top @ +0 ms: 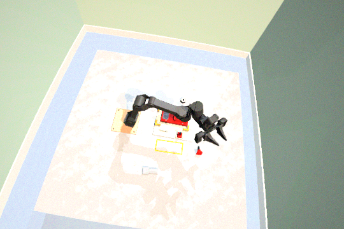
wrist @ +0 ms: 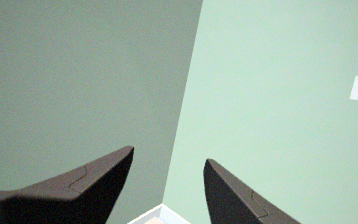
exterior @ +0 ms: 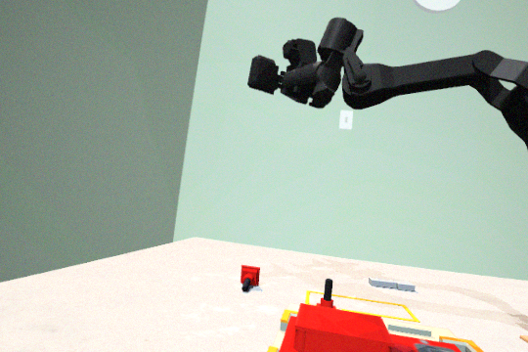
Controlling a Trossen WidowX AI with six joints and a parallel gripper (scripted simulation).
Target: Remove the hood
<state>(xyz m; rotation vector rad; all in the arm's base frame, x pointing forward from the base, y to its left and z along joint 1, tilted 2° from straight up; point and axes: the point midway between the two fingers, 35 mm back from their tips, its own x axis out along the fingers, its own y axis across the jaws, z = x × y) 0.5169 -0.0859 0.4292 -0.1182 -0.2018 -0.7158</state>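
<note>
Now: the hood 21 cm behind my gripper tip, 27 cm to the left of it and 40 cm below it. Also, from my gripper tip: wheel (23 cm behind, 43 cm to the left, 43 cm below); then pale flat piece (31 cm behind, 16 cm to the right, 43 cm below).
</note>
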